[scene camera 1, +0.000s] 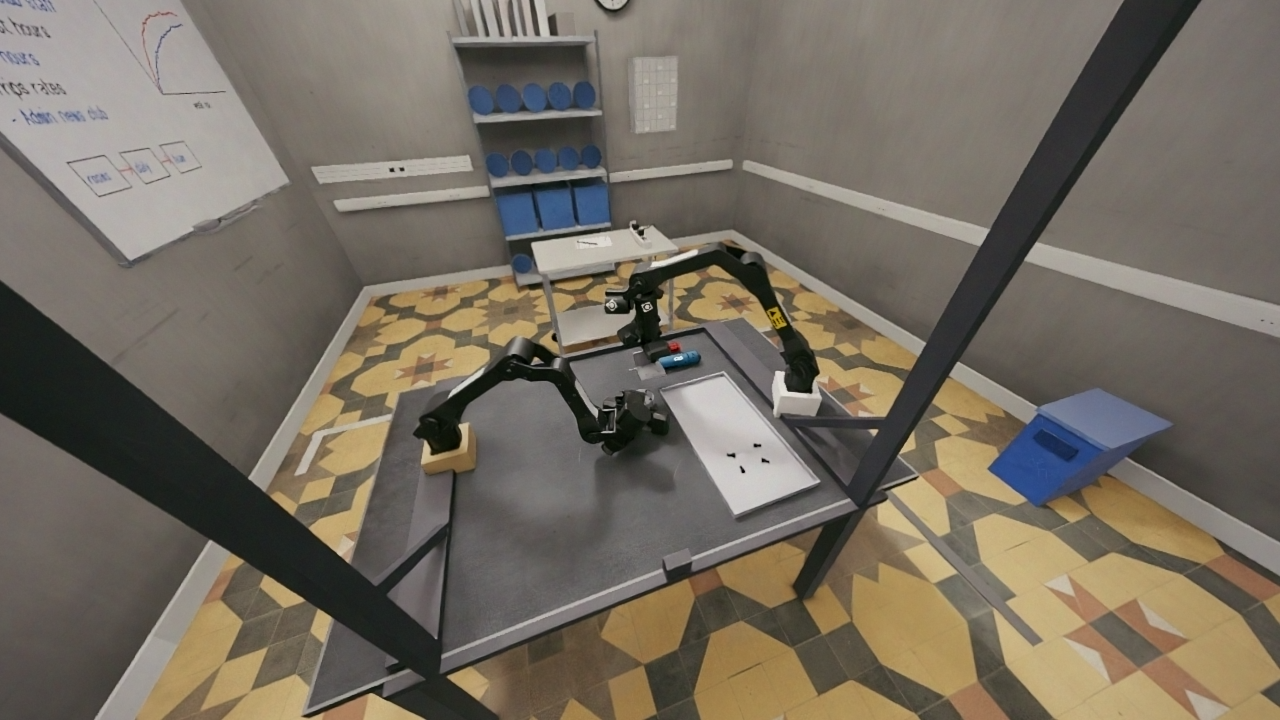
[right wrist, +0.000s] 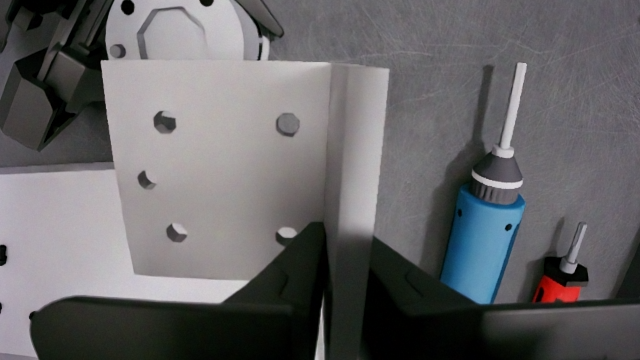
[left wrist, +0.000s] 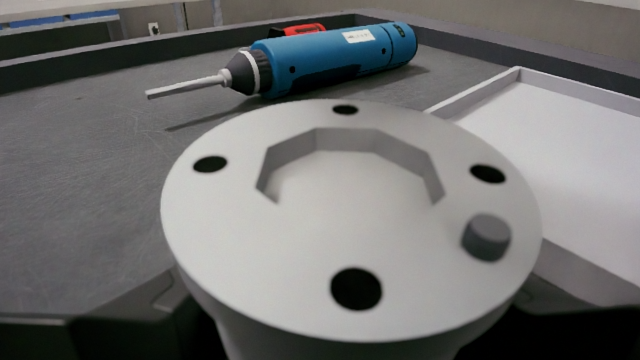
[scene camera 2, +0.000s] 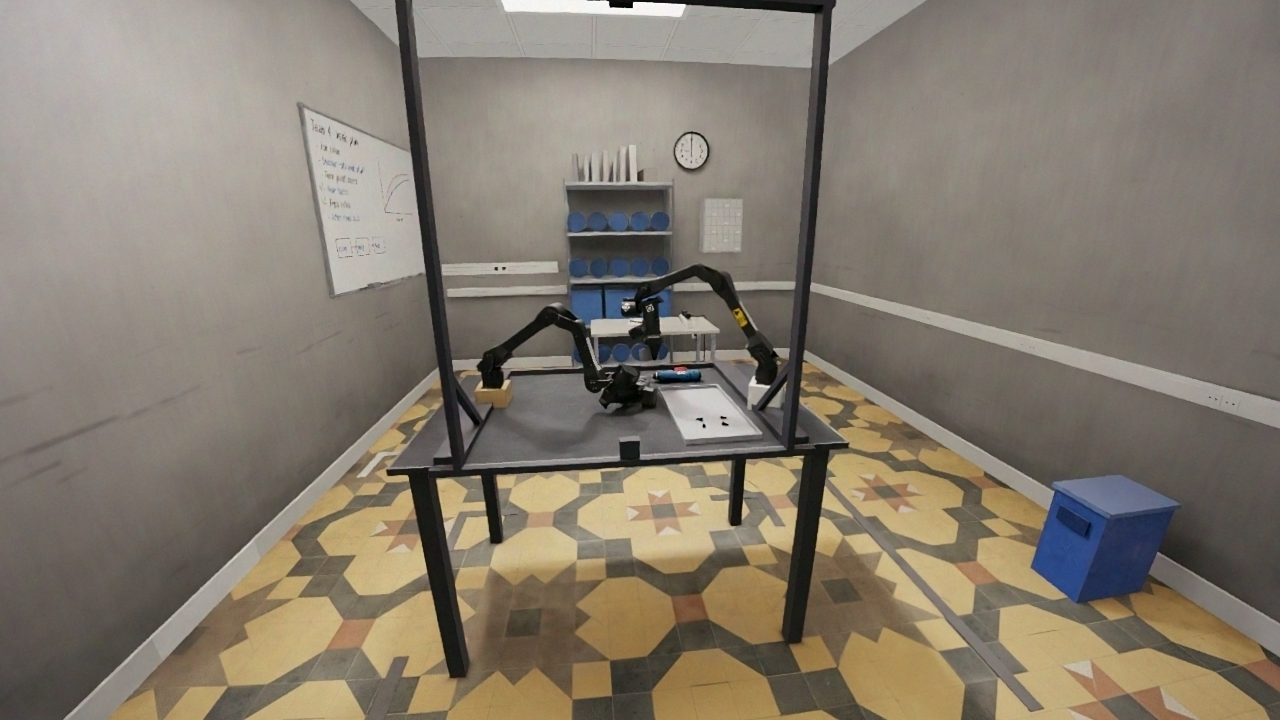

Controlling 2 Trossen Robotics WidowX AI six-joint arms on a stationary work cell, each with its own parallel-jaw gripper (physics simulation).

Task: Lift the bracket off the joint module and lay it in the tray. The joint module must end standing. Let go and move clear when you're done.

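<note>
The joint module (left wrist: 350, 225) (right wrist: 175, 30), a light grey round body with four holes and a pin on its flat top, stands upright; its base is hidden. My left gripper (scene camera 1: 660, 419) (left wrist: 350, 320) is shut on its sides. The pale bent-plate bracket (right wrist: 225, 160) (scene camera 1: 646, 365) is off the module, in the air behind it in the scene views. My right gripper (scene camera 1: 662, 351) (scene camera 2: 653, 351) (right wrist: 332, 235) is shut on the bracket's upright flange. In the right wrist view the plate overlaps the edge of the white tray (scene camera 1: 707, 411) (scene camera 2: 684, 407) (left wrist: 565, 135) (right wrist: 65, 215).
Several black screws (scene camera 1: 742, 455) (scene camera 2: 701, 420) lie in the tray's near half. A blue driver (scene camera 1: 682, 359) (scene camera 2: 677, 376) (left wrist: 325, 60) (right wrist: 482, 245) and a red tool (left wrist: 305, 30) (right wrist: 557, 295) lie behind the tray, near the table's raised back edge.
</note>
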